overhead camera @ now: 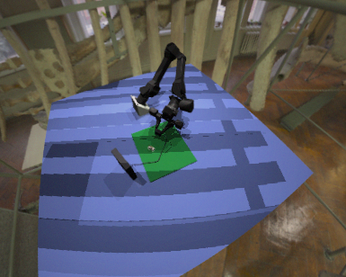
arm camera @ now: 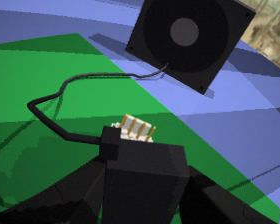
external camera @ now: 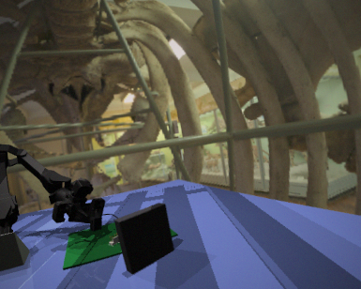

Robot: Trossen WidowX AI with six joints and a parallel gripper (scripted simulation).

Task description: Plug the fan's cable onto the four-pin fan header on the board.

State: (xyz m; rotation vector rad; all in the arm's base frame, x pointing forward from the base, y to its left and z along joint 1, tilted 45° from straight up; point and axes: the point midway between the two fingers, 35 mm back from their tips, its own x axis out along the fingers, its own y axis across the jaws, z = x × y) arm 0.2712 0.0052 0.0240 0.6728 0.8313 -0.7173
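My gripper tip is now 5 cm short of the green board, 1 cm to the left of it and 7 cm above it. Round my gripper tip: white four-pin header: 3 cm ahead, 6 cm to the right, 6 cm below; then fan plug: 1 cm below; then black cable: 2 cm ahead, 1 cm to the left.
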